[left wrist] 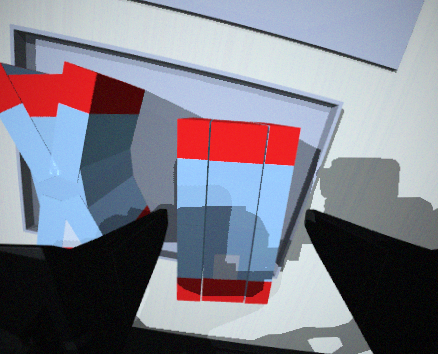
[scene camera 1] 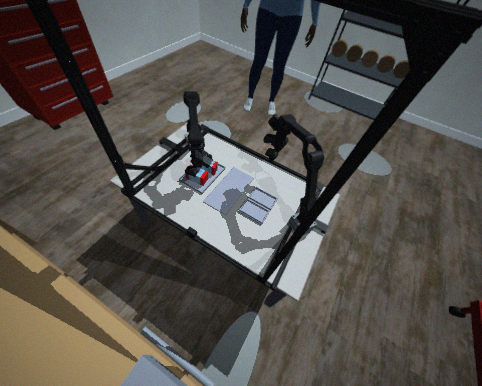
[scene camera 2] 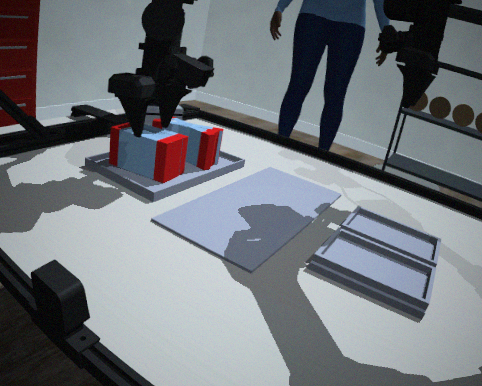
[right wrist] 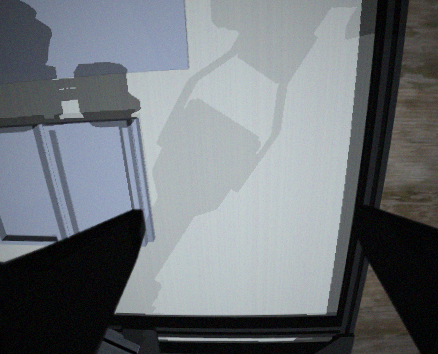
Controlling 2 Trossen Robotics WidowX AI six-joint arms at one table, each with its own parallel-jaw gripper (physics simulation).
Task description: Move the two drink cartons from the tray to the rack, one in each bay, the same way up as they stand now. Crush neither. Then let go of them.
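Places are measured from the left arm's base along level axes (x ahead, y left, z up), in metres.
Pixels of known places: left gripper, fingertip midpoint: [left wrist: 236, 216] [scene camera 1: 197, 172] [scene camera 2: 151, 131]; right gripper, fingertip midpoint: [scene camera 2: 408, 106] [right wrist: 248, 218].
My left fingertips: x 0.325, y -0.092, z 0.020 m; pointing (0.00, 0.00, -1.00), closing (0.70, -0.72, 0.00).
Note:
For each thing: its middle in the pictures, then the offset to it from my left fingertips.
- grey tray at the middle of its body: [left wrist: 167, 171] [scene camera 2: 168, 162] [scene camera 1: 203, 173] 0.033 m back, 0.046 m left, 0.068 m down
- front carton at the middle of its body: [left wrist: 227, 203] [scene camera 2: 147, 150] [scene camera 1: 196, 175] 0.008 m back, 0.003 m right, 0.036 m down
- rear carton at the middle of its body: [left wrist: 93, 172] [scene camera 2: 185, 141] [scene camera 1: 207, 165] 0.060 m back, 0.084 m left, 0.036 m down
- two-bay rack at the middle of its body: [right wrist: 58, 187] [scene camera 2: 385, 251] [scene camera 1: 258, 204] 0.314 m ahead, 0.265 m left, 0.066 m down
Two blue cartons with red ends are in the grey tray [scene camera 1: 192, 187] [scene camera 2: 152, 194] [left wrist: 250, 105]. The front carton [scene camera 1: 204, 177] [scene camera 2: 140, 155] [left wrist: 235, 180] looks straight-sided. The rear carton [scene camera 2: 206, 150] [left wrist: 55, 190] looks pinched at its middle from above, like an X. My left gripper [scene camera 1: 200, 167] [scene camera 2: 151, 131] [left wrist: 236, 216] is open around the front carton near its top, one finger on each side, with gaps in the wrist view. The two-bay rack [scene camera 1: 258, 205] [scene camera 2: 370, 287] [right wrist: 50, 167] holds no carton. My right gripper [scene camera 1: 270, 146] [right wrist: 248, 218] is open and empty, high behind the rack.
A flat bluish plate [scene camera 1: 235, 177] [scene camera 2: 280, 190] [left wrist: 310, 25] [right wrist: 120, 35] lies between tray and rack. A black frame [scene camera 2: 280, 139] [right wrist: 372, 165] runs along the table's edge, with posts rising in scene camera 1. A person [scene camera 1: 274, 45] [scene camera 2: 325, 65] stands behind the table.

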